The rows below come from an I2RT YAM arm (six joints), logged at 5 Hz.
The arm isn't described. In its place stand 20 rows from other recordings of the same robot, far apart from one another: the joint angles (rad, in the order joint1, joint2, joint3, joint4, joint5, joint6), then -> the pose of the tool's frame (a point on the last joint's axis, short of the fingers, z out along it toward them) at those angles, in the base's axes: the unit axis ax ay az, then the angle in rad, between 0 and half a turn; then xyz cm.
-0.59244 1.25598 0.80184 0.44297 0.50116 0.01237 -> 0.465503 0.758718 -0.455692 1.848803 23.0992 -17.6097 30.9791
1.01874 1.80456 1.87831 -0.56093 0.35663 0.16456 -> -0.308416 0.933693 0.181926 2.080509 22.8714 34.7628 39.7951
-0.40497 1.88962 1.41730 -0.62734 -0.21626 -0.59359 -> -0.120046 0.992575 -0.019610 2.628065 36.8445 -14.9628 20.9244
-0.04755 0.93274 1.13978 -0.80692 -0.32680 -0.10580 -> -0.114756 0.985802 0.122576 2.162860 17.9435 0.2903 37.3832
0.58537 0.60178 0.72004 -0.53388 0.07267 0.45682 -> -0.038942 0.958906 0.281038 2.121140 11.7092 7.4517 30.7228
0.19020 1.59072 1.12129 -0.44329 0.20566 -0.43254 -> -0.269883 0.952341 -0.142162 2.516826 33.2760 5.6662 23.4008
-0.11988 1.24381 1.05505 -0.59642 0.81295 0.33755 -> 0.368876 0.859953 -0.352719 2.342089 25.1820 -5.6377 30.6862
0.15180 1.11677 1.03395 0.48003 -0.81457 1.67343 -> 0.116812 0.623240 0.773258 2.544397 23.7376 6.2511 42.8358
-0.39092 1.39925 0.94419 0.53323 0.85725 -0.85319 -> 0.168057 0.724860 -0.668083 2.365749 28.4100 -14.6197 32.7437
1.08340 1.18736 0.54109 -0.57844 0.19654 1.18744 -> 0.068727 0.990857 0.116098 2.820418 9.5080 16.4537 15.6233
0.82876 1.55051 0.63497 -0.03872 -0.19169 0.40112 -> -0.234089 0.938573 0.253540 2.750948 18.0510 20.6921 13.0862
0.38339 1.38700 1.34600 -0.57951 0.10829 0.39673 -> 0.034179 0.988999 0.143920 2.228652 28.7080 11.1645 35.9357
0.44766 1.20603 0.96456 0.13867 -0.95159 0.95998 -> -0.133272 0.736660 0.663001 2.669498 23.2850 14.3968 35.0090
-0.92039 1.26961 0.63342 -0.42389 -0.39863 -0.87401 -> -0.029401 0.996544 -0.077688 2.523435 14.8211 -17.1977 17.5138
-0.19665 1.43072 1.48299 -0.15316 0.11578 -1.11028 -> -0.338245 0.790140 -0.511145 2.081854 32.6244 -6.9189 43.6619
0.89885 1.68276 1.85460 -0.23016 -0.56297 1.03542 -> -0.145668 0.726026 0.672062 2.722860 22.4520 31.2786 47.0790
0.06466 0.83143 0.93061 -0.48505 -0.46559 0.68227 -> 0.136226 0.898041 0.418288 2.239147 17.6591 2.7451 35.2711
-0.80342 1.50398 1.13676 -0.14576 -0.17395 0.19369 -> 0.431012 0.897670 -0.091749 2.089739 24.5759 -24.5905 29.1427
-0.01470 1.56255 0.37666 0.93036 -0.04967 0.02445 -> 0.000393 0.999591 0.028588 1.827063 27.1418 -0.2222 14.5256
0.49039 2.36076 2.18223 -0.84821 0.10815 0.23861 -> -0.110434 0.992685 0.048803 2.596415 45.6918 23.9588 22.1264
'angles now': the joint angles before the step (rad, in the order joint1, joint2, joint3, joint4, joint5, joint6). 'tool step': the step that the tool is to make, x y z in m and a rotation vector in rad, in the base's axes. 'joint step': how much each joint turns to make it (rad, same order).
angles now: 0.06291 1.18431 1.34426 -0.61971 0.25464 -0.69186
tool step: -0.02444 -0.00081 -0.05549 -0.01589 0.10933 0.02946
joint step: -0.00003 -0.12567 -0.25634 0.02610 -0.02130 -0.02295
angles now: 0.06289 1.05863 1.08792 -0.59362 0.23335 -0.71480
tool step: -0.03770 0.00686 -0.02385 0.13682 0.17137 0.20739
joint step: 0.00154 -0.11358 -0.08459 -0.19152 -0.25286 -0.00611
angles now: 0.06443 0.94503 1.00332 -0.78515 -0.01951 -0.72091
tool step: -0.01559 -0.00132 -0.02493 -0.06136 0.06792 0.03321
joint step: 0.00156 -0.06133 -0.09970 -0.03414 0.01639 -0.06291
